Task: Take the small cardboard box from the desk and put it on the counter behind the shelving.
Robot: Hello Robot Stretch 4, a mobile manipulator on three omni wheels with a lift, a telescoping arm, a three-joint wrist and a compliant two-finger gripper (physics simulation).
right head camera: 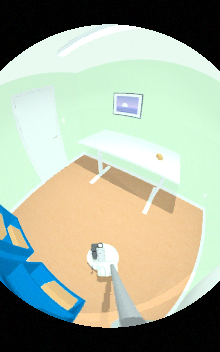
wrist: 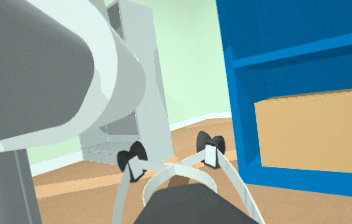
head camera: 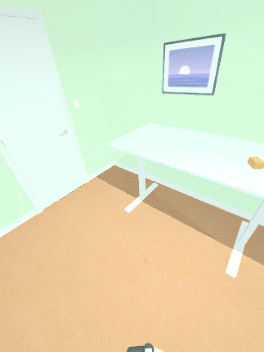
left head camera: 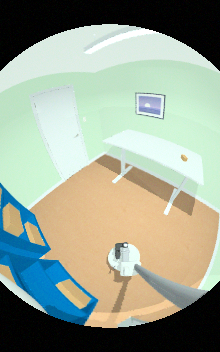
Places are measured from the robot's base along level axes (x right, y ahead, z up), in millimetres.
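Pixels of known places: gripper, fingertip midpoint: (right head camera: 96, 269) (wrist: 171, 148) (left head camera: 117, 269).
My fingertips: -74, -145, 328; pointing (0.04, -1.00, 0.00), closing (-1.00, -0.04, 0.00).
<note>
Behind a point stands the place of what it marks, as x, y, z.
The small cardboard box (head camera: 256, 162) @(784, 931, 972) (left head camera: 184, 158) @(793, 924, 961) (right head camera: 159, 156) @(792, 931, 968) lies on the right part of the white desk (head camera: 185, 150) @(420, 1259, 922) (left head camera: 145, 146) @(342, 1256, 922) (right head camera: 122, 145) @(394, 1282, 922), which stands against the far wall. My gripper (wrist: 171, 148) @(-74, -145, 328) is open in the wrist view, its two fingertips well apart with floor and a grey cabinet behind them. It is across the room from the box. Blue shelving (left head camera: 37, 272) @(-971, -411, 505) (right head camera: 30, 280) @(-832, -435, 506) (wrist: 245, 125) @(-392, -822, 222) with cardboard boxes on it shows at the lower left of the side head views and at the right of the wrist view. I cannot make out the counter.
A grey cabinet (wrist: 150, 85) @(37, -1318, 492) stands left of the blue shelving in the wrist view. A white door (head camera: 37, 110) @(-1084, 1911, 1222) (left head camera: 59, 131) @(-1169, 1810, 1127) (right head camera: 40, 131) @(-1132, 1853, 1138) is on the left wall. A framed picture (head camera: 192, 65) @(575, 1804, 1515) hangs above the desk. The desk's legs (head camera: 142, 175) @(65, 1687, 382) (head camera: 242, 245) @(984, 865, 53) reach the floor on wide feet.
</note>
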